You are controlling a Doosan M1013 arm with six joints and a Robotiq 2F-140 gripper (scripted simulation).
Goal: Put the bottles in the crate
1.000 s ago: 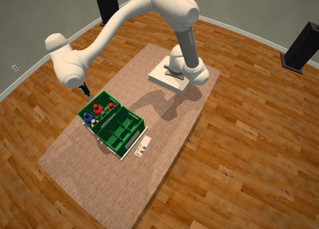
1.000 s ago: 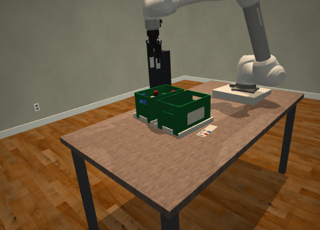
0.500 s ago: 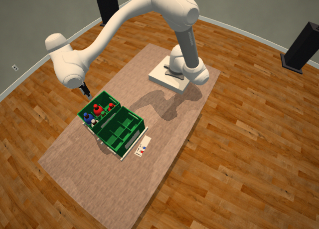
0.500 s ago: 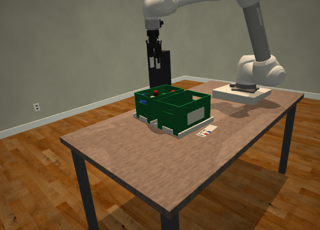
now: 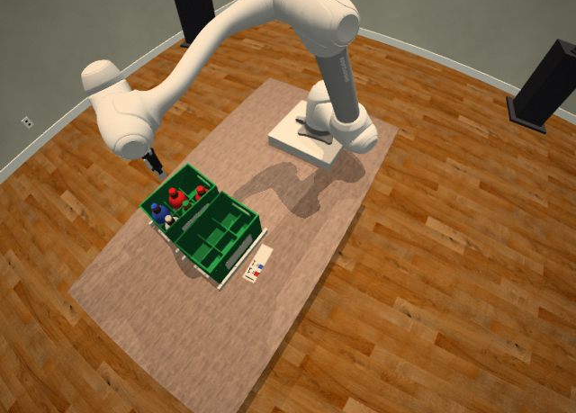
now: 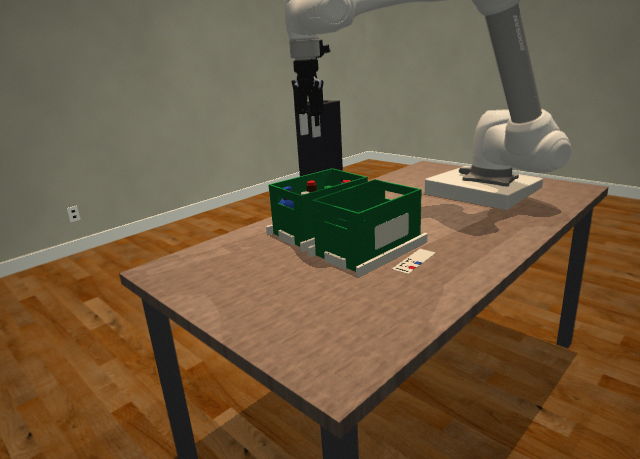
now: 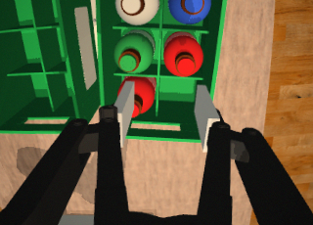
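My gripper is now 27 cm above the green-label bottle and 6 cm to the right of it. Round my hand: white-label bottle 27 cm below, 9 cm ahead, 3 cm to the left; blue-label bottle 27 cm below, 7 cm ahead, 6 cm to the right; pick list 39 cm to the left, 35 cm below, 7 cm ahead.
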